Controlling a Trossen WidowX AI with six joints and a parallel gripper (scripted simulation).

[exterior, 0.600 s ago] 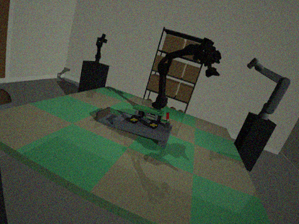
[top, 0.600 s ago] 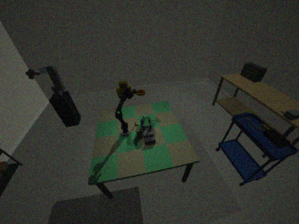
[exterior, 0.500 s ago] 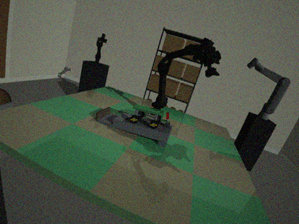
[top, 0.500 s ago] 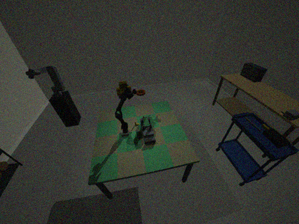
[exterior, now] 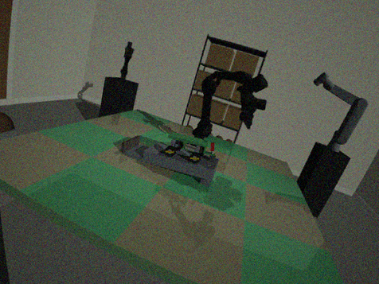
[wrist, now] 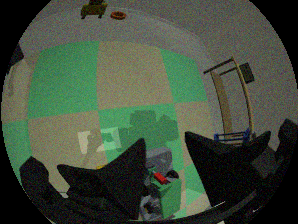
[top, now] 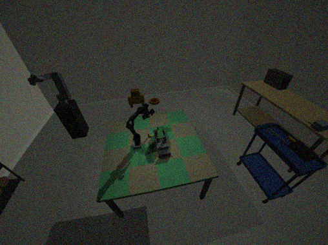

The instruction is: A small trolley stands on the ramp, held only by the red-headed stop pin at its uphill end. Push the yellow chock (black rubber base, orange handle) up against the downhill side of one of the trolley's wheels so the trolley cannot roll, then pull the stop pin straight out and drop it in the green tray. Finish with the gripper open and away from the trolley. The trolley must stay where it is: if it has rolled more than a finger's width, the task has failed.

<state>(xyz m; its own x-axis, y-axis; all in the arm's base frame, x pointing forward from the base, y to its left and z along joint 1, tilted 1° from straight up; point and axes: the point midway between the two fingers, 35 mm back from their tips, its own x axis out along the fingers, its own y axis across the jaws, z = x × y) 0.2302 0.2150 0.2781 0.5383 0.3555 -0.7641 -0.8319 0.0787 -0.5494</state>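
The yellow chock lies 25 cm below my gripper tip, 11 cm to the right of it and 6 cm behind it. Round my gripper tip: red-headed stop pin 15 cm below, 12 cm to the right, 5 cm ahead; then dark green tray 33 cm to the right, 28 cm below, 6 cm behind; then grey ramp 24 cm to the right, 23 cm below, 7 cm ahead.
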